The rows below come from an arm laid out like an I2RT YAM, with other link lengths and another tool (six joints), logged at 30 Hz.
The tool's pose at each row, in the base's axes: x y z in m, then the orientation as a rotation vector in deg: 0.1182 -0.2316 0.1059 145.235 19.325 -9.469; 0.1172 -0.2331 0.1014 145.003 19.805 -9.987; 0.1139 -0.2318 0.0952 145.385 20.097 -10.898; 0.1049 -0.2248 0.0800 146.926 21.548 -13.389; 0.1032 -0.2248 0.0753 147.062 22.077 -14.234; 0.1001 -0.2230 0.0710 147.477 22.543 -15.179; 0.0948 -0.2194 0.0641 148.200 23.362 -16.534; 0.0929 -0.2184 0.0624 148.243 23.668 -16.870; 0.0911 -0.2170 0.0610 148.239 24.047 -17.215
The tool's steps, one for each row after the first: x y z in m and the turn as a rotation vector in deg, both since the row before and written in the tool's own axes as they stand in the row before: -0.0004 -0.0014 0.0046 -0.125 -0.289 -0.467; -0.0017 -0.0052 0.0046 0.530 -0.512 -0.390; -0.0040 -0.0161 0.0093 1.994 -1.156 -1.504; -0.0005 -0.0028 0.0041 0.309 -0.447 -0.545; -0.0014 -0.0045 0.0030 0.601 -0.475 -0.511; -0.0024 -0.0079 0.0046 1.002 -0.619 -0.833; -0.0011 -0.0022 0.0012 0.123 -0.159 -0.282; -0.0010 -0.0024 0.0007 0.084 -0.159 -0.337
